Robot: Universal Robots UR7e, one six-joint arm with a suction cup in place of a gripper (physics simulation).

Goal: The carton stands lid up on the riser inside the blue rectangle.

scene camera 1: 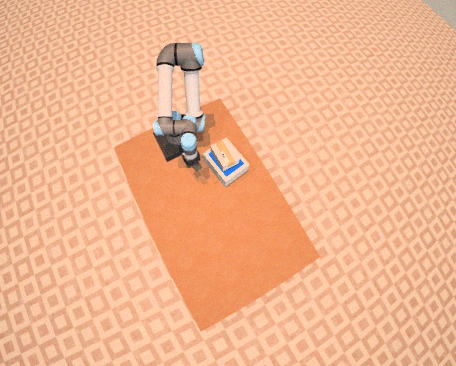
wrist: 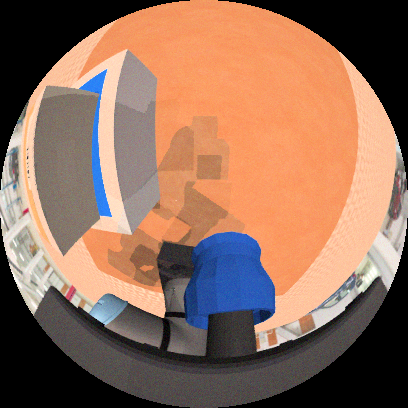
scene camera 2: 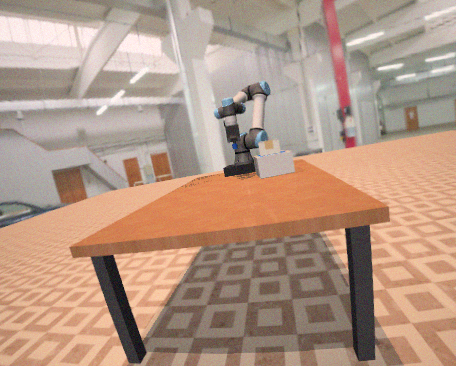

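Pixels of known places: hand, its tool point: [wrist: 226,260] [scene camera 2: 235,148]; arm's base, origin of its link: [scene camera 1: 176,135] [scene camera 2: 244,163].
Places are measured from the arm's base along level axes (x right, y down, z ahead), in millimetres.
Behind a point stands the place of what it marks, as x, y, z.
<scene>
The carton [scene camera 1: 223,154] @[-147, -143, 362] [scene camera 2: 269,146] @[-159, -106, 436] [wrist: 65,160] @[-106, -100, 352] stands upright on the grey riser [scene camera 1: 227,180] @[-88, -57, 494] [scene camera 2: 275,165] @[-167, 3, 493] [wrist: 135,140] @[-67, -10, 359]. Its top, with a tan tape stripe and a label, faces up in scene camera 1. The blue rectangle [scene camera 1: 239,167] @[-203, -60, 468] [wrist: 97,84] @[-106, -59, 447] shows around the carton's near sides; its far edges are hidden behind the carton, so I cannot tell whether the whole base is inside. My suction gripper [scene camera 1: 198,167] @[41, -128, 295] [scene camera 2: 234,146] [wrist: 227,245] is open, with nothing on its blue cup. It hangs above the table beside the riser, apart from the carton.
The arm's black base [scene camera 1: 169,148] @[94, -3, 58] [scene camera 2: 239,170] @[44, 32, 120] stands on the orange table [scene camera 1: 225,235] @[119, 61, 764] [scene camera 2: 225,205] @[102, 61, 971] [wrist: 280,125] @[164, 61, 405], close beside the riser. The arm's links rise above the base. The table's edge runs behind the riser.
</scene>
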